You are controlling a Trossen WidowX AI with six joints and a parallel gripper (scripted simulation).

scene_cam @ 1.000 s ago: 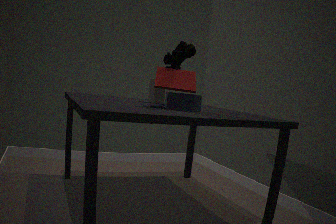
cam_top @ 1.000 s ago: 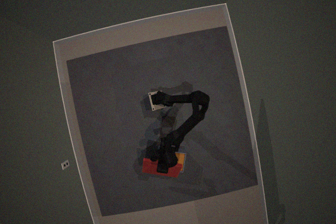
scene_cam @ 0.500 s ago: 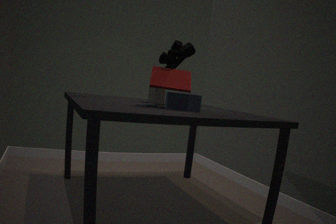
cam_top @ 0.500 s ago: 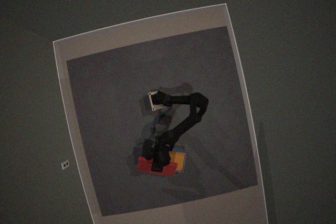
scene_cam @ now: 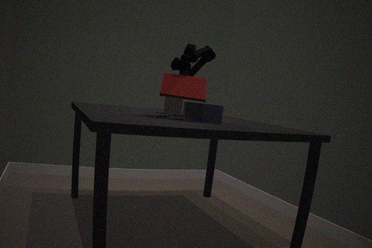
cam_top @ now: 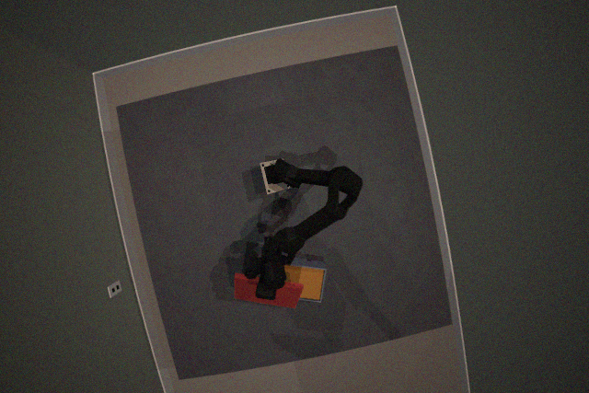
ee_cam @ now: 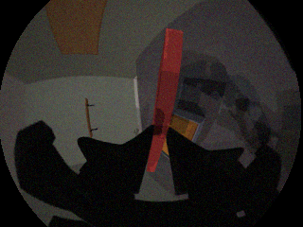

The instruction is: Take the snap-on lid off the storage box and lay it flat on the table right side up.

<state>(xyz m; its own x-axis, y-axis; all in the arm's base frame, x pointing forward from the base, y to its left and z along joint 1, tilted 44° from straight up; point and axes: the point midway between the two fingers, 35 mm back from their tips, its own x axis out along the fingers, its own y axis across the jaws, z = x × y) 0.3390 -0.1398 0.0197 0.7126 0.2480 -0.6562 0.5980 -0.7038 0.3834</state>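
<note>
Now: gripper tip 6 cm short of the lid, 5 cm above it and 3 cm to the left of it. The rest, counted from my gripper tip: grey-blue storage box 18 cm below, 9 cm to the left, 8 cm ahead.
</note>
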